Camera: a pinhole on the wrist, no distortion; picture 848 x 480 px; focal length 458.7 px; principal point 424.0 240.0 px. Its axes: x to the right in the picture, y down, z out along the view. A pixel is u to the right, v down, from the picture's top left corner.
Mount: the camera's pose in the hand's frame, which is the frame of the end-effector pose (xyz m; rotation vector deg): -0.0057 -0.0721 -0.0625 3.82 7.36 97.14
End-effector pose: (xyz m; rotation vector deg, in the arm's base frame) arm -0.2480 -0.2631 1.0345 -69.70 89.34 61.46
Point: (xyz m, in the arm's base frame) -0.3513 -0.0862 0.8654
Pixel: 669 34
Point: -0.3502 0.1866 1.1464
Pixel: 700 465
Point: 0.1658 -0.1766 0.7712
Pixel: outside the picture
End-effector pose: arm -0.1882 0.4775 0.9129 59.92 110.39 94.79
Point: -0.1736 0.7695 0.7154
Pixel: 229 63
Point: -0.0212 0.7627 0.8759
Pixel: 499 162
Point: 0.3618 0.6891 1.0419
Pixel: 718 398
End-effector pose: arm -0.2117 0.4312 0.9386 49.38 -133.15 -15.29
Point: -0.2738 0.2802 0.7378
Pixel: 245 248
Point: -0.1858 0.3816 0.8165
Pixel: 337 438
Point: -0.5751 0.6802 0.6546
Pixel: 725 334
